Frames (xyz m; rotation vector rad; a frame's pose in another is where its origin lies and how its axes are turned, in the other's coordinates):
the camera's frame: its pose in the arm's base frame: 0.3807 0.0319 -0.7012 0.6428 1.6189 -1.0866
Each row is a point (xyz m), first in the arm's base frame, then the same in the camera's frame.
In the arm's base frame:
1: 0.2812 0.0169 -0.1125
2: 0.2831 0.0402 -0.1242
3: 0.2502 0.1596 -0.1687
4: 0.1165 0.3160 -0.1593
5: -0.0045 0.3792 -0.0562
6: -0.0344 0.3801 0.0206
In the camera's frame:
1: -0.5206 -0.2856 -0.0637
2: -0.5127 -0.2698 -0.0829
3: -0.4731 -0.2289 -0.2015
4: -0.4560 -0.2733 -0.4020
5: -0.5211 -0.3799 -0.5188
6: -0.5839 -0.4299 -0.5374

